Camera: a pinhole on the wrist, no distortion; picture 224 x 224 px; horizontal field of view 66.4 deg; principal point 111.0 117.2 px. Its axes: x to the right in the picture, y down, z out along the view. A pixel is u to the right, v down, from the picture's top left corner.
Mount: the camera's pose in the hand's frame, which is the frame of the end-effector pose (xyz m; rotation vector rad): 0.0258 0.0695 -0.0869 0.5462 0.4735 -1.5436
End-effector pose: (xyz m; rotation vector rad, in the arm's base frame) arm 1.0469 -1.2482 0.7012 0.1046 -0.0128 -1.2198
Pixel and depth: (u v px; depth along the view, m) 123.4 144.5 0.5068
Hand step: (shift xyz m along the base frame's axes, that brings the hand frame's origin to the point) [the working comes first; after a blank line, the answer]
In the camera's frame: 0.0367 0.0808 0.5068

-0.2443 -0.1870 0.2685
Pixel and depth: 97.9 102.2 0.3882
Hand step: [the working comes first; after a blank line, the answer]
In the camera's frame: -0.0297 -0.0340 0.3882

-0.1560 -0.0382 0.2270
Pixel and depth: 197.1 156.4 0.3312
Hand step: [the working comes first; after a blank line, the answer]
In the camera's frame: 0.1666 0.0759 0.3312

-0.2267 -0.1722 0.0512
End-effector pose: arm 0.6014 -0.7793 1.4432 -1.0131 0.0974 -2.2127
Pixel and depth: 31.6 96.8 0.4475
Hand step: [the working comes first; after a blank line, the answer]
In the camera's frame: -0.2076 -0.0533 0.4475

0.2755 0.1351 0.2524
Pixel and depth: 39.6 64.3 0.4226
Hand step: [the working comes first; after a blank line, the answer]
In the camera's frame: -0.1763 -0.1306 0.4226

0.2782 0.1787 0.1771
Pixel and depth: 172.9 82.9 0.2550
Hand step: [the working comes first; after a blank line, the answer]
In the camera's frame: 0.0922 -0.0511 0.2550

-0.0279 0.1549 0.0667
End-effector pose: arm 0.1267 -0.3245 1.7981 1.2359 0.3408 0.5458
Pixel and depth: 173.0 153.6 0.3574
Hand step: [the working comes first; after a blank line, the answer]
In the camera's frame: 0.1295 0.0760 0.3574

0.1827 -0.1085 -0.1998
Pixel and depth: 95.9 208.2 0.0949
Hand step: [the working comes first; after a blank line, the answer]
In the camera's frame: -0.0084 0.0505 0.0949

0.0528 0.0476 0.0177
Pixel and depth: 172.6 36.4 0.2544
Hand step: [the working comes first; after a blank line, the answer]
In the camera's frame: 0.0916 -0.1201 0.2544

-0.0291 -0.1406 -0.1319
